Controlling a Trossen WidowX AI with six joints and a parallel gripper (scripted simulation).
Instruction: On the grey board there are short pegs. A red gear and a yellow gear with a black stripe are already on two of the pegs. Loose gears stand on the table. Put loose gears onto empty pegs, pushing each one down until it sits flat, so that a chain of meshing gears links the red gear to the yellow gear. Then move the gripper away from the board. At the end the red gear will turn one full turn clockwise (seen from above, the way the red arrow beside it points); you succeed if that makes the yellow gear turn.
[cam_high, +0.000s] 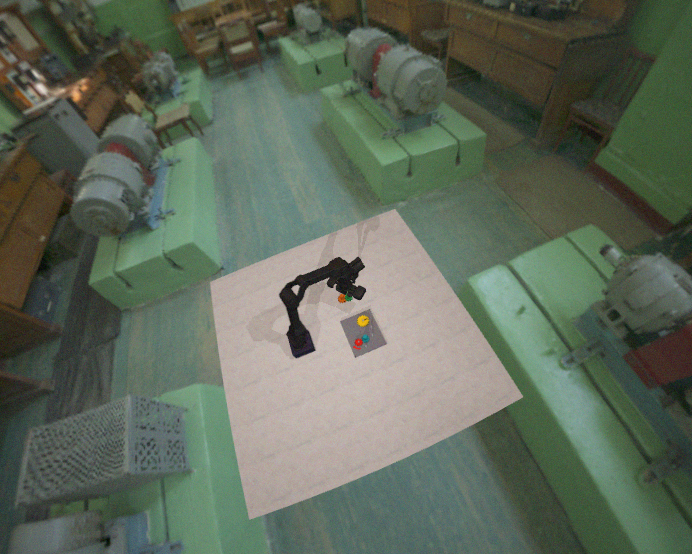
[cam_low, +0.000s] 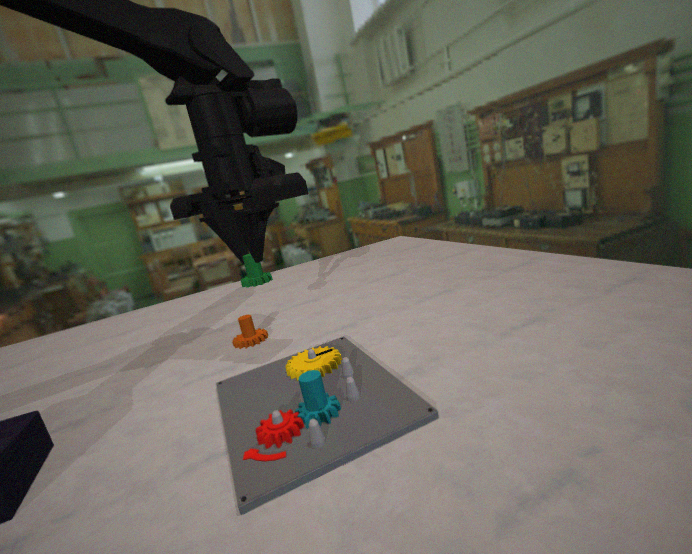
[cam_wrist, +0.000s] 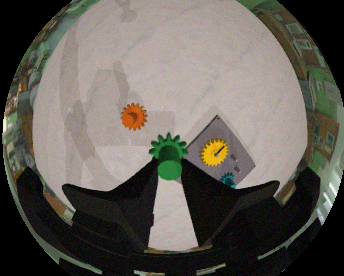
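My gripper tip is 200 mm to the left of the teal gear, 100 mm above it and 20 mm past it. From my gripper tip the other things lie so: yellow gear: 110 mm to the right, 110 mm below, 10 mm ahead; then orange gear: 110 mm below, 60 mm to the left, 20 mm behind; then green gear: 10 mm below.
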